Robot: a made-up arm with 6 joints.
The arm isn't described. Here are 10 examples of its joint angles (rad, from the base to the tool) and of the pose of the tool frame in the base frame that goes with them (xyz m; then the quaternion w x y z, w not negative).
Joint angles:
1: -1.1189 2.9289 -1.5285 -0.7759 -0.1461 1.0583
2: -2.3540 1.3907 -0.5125 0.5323 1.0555 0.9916
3: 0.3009 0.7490 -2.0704 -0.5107 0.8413 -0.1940
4: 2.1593 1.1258 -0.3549 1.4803 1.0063 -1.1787
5: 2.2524 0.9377 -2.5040 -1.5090 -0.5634 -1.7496
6: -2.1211 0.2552 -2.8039 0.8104 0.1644 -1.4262
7: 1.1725 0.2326 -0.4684 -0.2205 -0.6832 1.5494
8: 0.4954 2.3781 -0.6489 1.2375 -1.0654 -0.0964
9: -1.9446 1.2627 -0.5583 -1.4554 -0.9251 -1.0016
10: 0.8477 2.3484 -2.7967 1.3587 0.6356 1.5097
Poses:
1: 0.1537 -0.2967 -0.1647 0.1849 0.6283 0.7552 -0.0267
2: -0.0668 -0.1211 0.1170 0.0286 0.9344 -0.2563 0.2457
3: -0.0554 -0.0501 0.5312 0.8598 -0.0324 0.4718 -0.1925
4: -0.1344 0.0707 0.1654 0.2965 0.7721 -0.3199 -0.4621
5: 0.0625 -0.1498 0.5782 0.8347 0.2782 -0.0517 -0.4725
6: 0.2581 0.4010 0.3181 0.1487 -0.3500 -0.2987 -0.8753
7: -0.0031 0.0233 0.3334 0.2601 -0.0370 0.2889 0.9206
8: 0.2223 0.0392 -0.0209 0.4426 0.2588 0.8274 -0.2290
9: -0.0048 -0.1993 0.1953 0.0494 -0.3923 0.6948 -0.6008
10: 0.2403 0.3480 0.3851 0.3696 -0.3055 -0.5051 -0.7176
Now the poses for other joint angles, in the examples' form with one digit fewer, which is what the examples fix.
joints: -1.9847 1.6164 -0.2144 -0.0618 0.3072 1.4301
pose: -0.045 -0.098 0.041 0.027 -0.994 0.107 0.001
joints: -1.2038 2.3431 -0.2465 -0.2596 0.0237 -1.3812
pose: 0.026 -0.069 -0.035 0.037 0.212 -0.950 -0.226
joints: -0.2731 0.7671 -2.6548 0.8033 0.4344 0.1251
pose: -0.235 0.093 0.544 0.944 -0.153 0.045 0.288
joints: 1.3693 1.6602 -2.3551 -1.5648 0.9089 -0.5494
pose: 0.112 0.207 0.519 0.710 -0.412 0.340 -0.459
